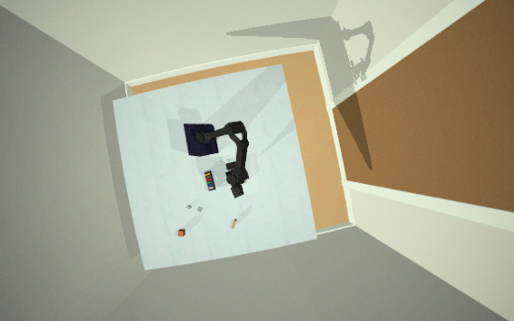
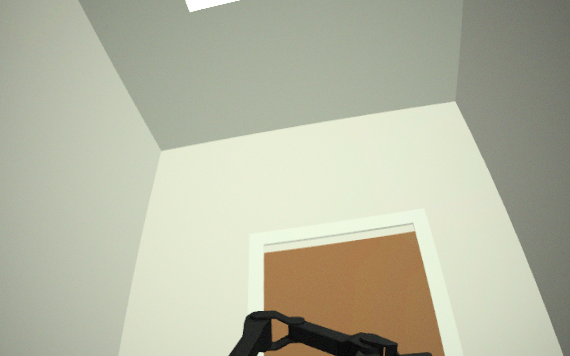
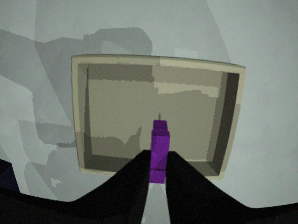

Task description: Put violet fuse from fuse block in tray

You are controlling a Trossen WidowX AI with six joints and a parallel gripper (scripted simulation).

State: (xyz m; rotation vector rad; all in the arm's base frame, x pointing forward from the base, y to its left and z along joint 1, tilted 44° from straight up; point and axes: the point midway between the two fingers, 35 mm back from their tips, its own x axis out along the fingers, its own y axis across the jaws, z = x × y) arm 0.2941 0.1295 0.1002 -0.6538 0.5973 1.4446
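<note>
Now: gripper tip 70 mm above the cream tray. The rest, counted from my gripper tip: orange cube: 480 mm to the right, 300 mm ahead, 60 mm below; orange-brown stick: 320 mm ahead, 100 mm to the right, 60 mm below; small grey piece: 390 mm to the right, 140 mm ahead, 70 mm below.
</note>
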